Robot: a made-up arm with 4 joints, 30 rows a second.
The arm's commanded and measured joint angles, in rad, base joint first. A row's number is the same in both.
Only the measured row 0 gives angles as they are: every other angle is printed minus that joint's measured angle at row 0.
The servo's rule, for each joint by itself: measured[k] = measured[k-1] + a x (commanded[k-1-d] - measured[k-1]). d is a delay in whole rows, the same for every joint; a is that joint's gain. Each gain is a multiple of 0.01, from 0.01 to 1. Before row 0 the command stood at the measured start. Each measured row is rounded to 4 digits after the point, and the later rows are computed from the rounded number. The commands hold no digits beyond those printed.
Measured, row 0:
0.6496 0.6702 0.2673 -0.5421
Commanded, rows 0 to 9:
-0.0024 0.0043 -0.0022 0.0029
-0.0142 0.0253 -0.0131 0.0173
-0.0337 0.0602 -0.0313 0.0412
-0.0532 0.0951 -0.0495 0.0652
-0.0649 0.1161 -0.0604 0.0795
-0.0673 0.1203 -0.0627 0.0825
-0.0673 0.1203 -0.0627 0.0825
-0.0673 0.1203 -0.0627 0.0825
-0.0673 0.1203 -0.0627 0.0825
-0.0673 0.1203 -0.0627 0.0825
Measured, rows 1 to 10:
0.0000 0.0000 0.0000 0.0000
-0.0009 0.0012 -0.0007 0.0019
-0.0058 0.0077 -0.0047 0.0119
-0.0161 0.0219 -0.0132 0.0309
-0.0298 0.0417 -0.0248 0.0532
-0.0428 0.0618 -0.0362 0.0703
-0.0519 0.0776 -0.0447 0.0782
-0.0576 0.0891 -0.0505 0.0810
-0.0612 0.0975 -0.0544 0.0820
-0.0635 0.1037 -0.0571 0.0823
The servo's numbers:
d 1
a 0.37 0.27 0.32 0.65

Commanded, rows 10 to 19:
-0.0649 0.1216 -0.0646 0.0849
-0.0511 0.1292 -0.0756 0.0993
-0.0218 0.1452 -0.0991 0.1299
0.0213 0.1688 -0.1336 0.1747
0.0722 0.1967 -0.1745 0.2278
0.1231 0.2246 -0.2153 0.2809
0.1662 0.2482 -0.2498 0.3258
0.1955 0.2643 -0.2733 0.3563
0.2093 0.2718 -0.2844 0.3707
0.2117 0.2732 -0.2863 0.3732
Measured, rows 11 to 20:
-0.0649 0.1082 -0.0589 0.0824
-0.0649 0.1118 -0.0607 0.0840
-0.0598 0.1165 -0.0655 0.0939
-0.0457 0.1242 -0.0763 0.1173
-0.0209 0.1362 -0.0946 0.1546
0.0135 0.1525 -0.1202 0.2022
0.0541 0.1720 -0.1506 0.2534
0.0956 0.1926 -0.1823 0.3005
0.1326 0.2120 -0.2114 0.3368
0.1610 0.2281 -0.2348 0.3588

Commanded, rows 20 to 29:
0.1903 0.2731 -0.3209 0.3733
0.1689 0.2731 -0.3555 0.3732
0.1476 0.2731 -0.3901 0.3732
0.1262 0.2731 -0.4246 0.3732
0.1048 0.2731 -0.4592 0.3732
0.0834 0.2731 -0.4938 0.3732
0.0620 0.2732 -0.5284 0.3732
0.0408 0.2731 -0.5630 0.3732
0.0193 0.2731 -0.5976 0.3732
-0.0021 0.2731 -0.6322 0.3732
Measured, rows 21 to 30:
0.1798 0.2403 -0.2513 0.3682
0.1837 0.2492 -0.2736 0.3715
0.1782 0.2557 -0.2998 0.3726
0.1669 0.2604 -0.3287 0.3730
0.1518 0.2638 -0.3594 0.3731
0.1344 0.2663 -0.3913 0.3732
0.1155 0.2681 -0.4241 0.3732
0.0957 0.2695 -0.4575 0.3732
0.0754 0.2705 -0.4913 0.3732
0.0546 0.2712 -0.5253 0.3732

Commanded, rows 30 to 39:
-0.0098 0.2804 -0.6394 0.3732
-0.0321 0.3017 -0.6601 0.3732
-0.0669 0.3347 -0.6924 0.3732
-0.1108 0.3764 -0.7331 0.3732
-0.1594 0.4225 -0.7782 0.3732
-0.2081 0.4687 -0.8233 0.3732
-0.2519 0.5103 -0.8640 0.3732
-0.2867 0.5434 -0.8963 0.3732
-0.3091 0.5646 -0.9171 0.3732
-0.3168 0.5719 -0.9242 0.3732
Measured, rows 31 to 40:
0.0336 0.2717 -0.5595 0.3732
0.0175 0.2740 -0.5851 0.3732
-0.0009 0.2815 -0.6091 0.3732
-0.0253 0.2959 -0.6358 0.3732
-0.0569 0.3176 -0.6669 0.3732
-0.0948 0.3459 -0.7025 0.3732
-0.1367 0.3791 -0.7412 0.3732
-0.1793 0.4145 -0.7805 0.3732
-0.2190 0.4493 -0.8176 0.3732
-0.2523 0.4804 -0.8494 0.3732

